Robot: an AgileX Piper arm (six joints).
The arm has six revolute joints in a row. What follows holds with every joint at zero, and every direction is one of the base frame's. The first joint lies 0.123 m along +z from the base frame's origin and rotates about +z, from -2.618 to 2.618 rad. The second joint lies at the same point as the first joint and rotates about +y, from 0 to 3.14 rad. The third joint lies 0.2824 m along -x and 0.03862 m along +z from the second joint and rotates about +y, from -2.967 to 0 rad. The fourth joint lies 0.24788 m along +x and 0.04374 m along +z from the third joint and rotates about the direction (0.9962, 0, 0.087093), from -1.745 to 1.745 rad. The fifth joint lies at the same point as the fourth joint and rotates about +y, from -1.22 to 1.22 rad. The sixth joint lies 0.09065 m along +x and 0.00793 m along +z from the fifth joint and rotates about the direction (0.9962, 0, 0.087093), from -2.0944 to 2.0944 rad. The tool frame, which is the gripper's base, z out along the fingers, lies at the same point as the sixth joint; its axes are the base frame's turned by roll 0, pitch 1.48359 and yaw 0 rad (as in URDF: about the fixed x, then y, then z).
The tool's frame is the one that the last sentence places.
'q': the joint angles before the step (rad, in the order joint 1, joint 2, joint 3, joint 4, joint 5, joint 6). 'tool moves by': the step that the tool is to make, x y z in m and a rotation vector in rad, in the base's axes. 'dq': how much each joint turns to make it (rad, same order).
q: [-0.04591 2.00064 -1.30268 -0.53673 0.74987 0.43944]
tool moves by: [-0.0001 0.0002 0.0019 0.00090 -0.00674 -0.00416]
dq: [0.00053 -0.00470 -0.00016 -0.00025 0.00004 0.00536]
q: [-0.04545 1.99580 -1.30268 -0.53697 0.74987 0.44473]
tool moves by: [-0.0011 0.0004 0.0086 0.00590 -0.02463 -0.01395]
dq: [0.00035 -0.02217 -0.00013 0.00541 0.00228 0.01150]
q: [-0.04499 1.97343 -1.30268 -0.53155 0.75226 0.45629]
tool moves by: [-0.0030 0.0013 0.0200 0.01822 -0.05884 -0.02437]
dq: [0.00044 -0.05214 -0.00019 0.01851 0.00012 0.01684]
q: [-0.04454 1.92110 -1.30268 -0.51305 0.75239 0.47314]
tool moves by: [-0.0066 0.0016 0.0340 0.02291 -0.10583 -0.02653]
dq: [0.00004 -0.08858 0.00009 0.01839 -0.00912 0.02512]
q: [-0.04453 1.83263 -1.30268 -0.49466 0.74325 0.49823]
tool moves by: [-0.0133 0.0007 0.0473 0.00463 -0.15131 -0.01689]
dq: [-0.00006 -0.12298 -0.00001 -0.00914 -0.01911 0.03492]
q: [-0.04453 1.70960 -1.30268 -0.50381 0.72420 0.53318]
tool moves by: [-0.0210 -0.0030 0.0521 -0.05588 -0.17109 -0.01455]
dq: [0.00016 -0.13437 -0.00019 -0.09222 -0.01942 0.06517]
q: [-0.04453 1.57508 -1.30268 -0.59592 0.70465 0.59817]
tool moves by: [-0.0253 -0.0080 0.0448 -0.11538 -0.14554 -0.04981]
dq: [-0.00046 -0.11398 0.00022 -0.18520 0.01140 0.11035]
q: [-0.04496 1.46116 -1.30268 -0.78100 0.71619 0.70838]
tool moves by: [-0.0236 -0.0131 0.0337 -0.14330 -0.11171 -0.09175]
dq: [-0.01086 -0.07800 0.00008 -0.22893 0.04095 0.12695]
